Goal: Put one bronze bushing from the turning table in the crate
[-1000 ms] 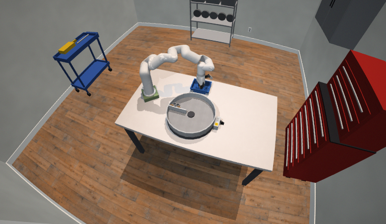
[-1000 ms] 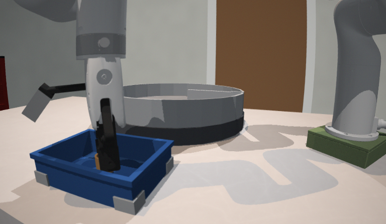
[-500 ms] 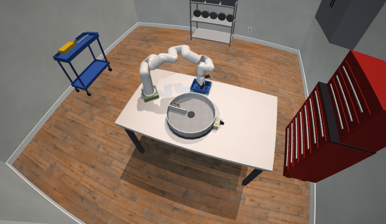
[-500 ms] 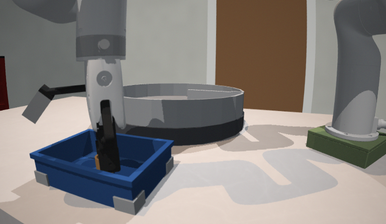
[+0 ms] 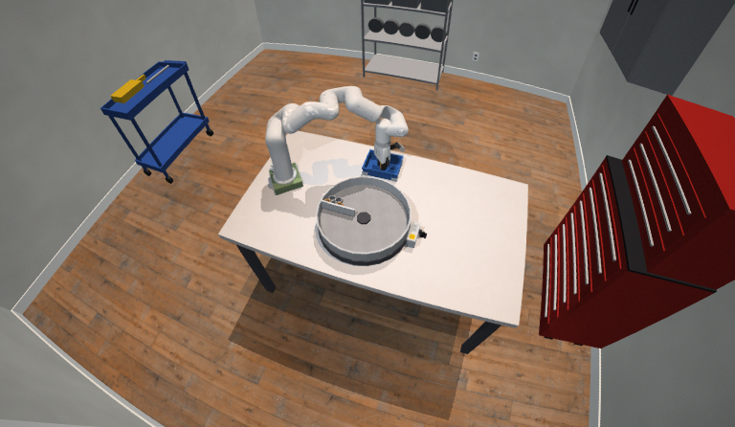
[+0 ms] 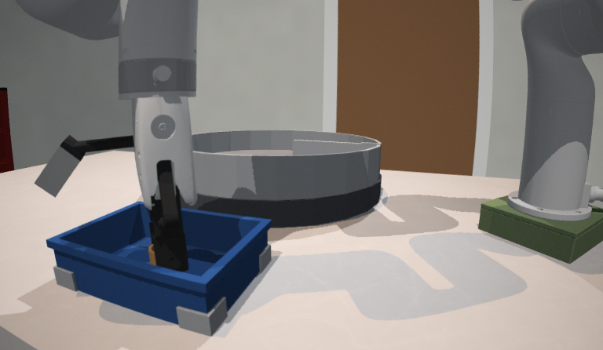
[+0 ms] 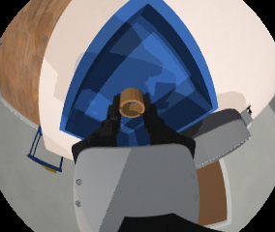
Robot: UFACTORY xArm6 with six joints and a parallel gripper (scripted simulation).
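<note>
The blue crate lies 10 mm below my hand. Round my hand: turning table disc: 60 mm ahead, 370 mm to the right, 20 mm above.
</note>
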